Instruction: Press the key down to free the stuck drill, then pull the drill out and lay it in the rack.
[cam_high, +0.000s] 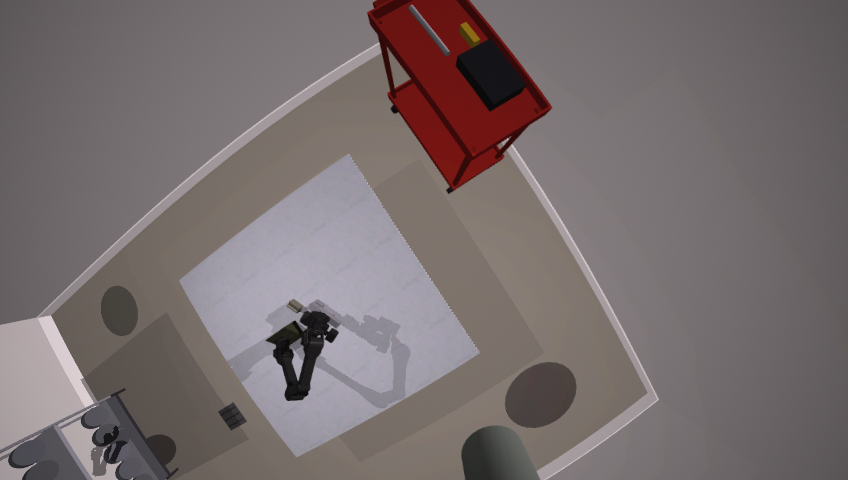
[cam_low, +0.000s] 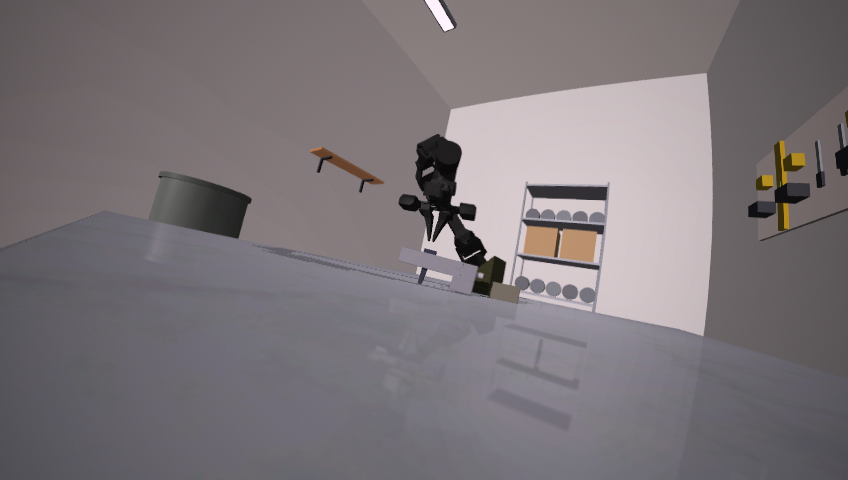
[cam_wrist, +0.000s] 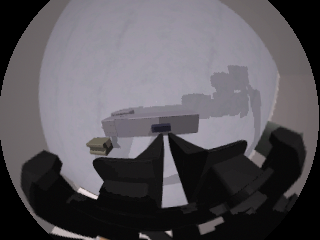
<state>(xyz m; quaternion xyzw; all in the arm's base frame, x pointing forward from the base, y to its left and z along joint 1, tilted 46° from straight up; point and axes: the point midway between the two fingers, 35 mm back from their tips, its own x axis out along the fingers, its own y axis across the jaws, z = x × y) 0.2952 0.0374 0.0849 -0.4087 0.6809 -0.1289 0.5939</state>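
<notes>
The drill lies 7 cm to the left of my gripper tip, 5 cm below it and 3 cm behind it. The rest, counted from my gripper tip: grey block: 6 cm below, 3 cm to the left, 1 cm behind.
</notes>
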